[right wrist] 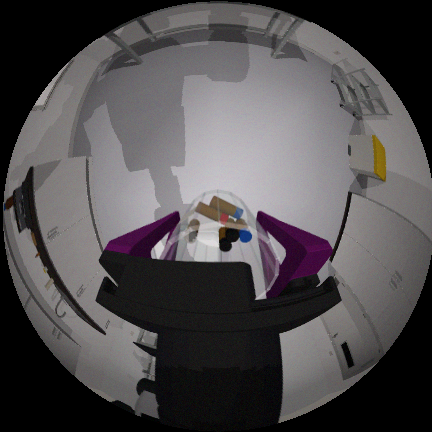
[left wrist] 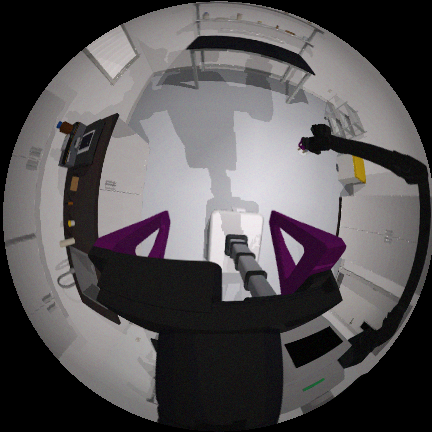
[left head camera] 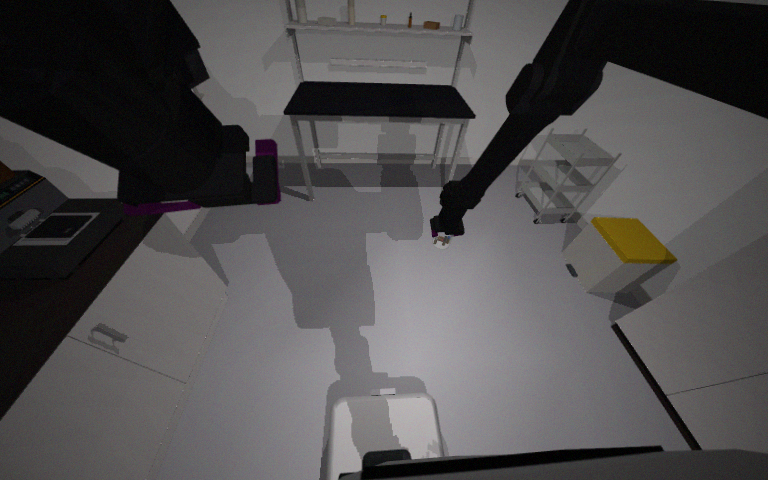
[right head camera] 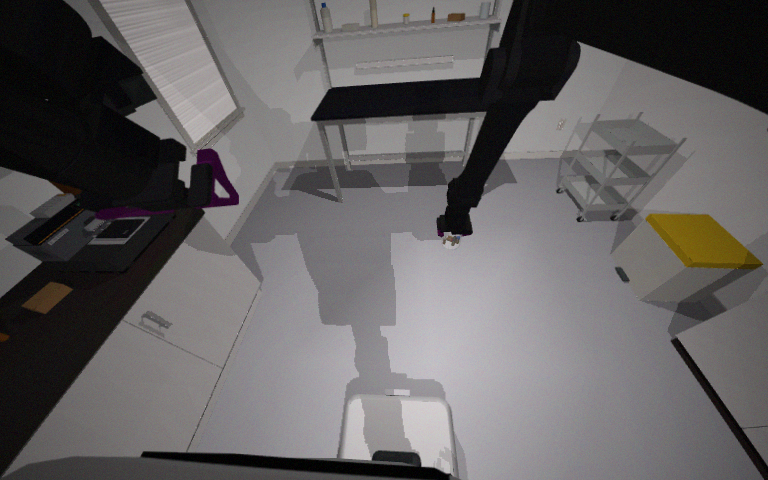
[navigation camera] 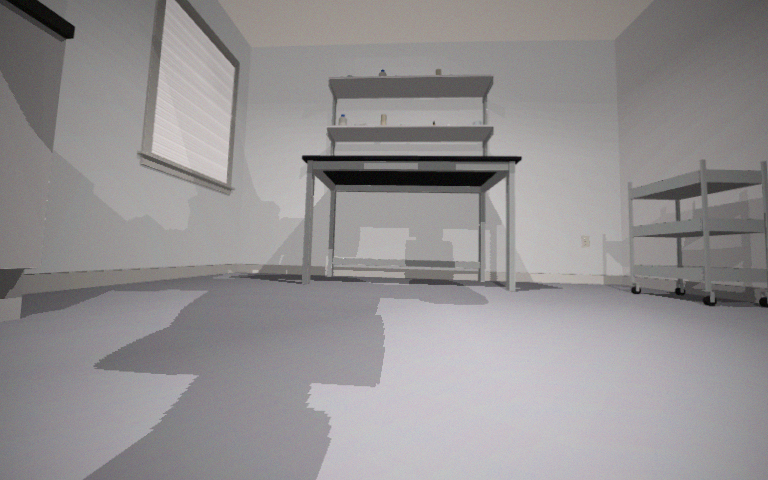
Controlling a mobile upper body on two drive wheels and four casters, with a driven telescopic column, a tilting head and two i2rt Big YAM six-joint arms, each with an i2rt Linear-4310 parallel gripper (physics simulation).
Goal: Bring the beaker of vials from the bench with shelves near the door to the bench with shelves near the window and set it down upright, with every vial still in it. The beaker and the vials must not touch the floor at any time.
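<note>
The clear beaker (left head camera: 442, 242) (right head camera: 451, 243) (right wrist: 215, 250) is held in my right gripper (left head camera: 446, 233) (right head camera: 454, 233) (right wrist: 217, 216), which is shut on it, out over the floor. Several brown vials (right wrist: 225, 206) with blue, red and black caps lie in the beaker in the right wrist view. My left gripper (left wrist: 219, 215) is open and empty, at the left in both head views. The bench with shelves (left head camera: 379, 100) (right head camera: 402, 100) (left wrist: 250, 47) (navigation camera: 411, 159) stands ahead against the far wall, with a black top; the window (right head camera: 181, 67) (navigation camera: 195, 96) is to its left.
A wire-grey cart (left head camera: 583, 146) (right head camera: 640, 134) (navigation camera: 704, 226) and a box with a yellow lid (left head camera: 634, 240) (right head camera: 702, 240) stand at the right. A dark counter (left head camera: 84, 266) (right head camera: 135, 249) with equipment runs along the left, near my left gripper. Small bottles stand on the bench's shelves (left head camera: 379, 29) (navigation camera: 410, 133).
</note>
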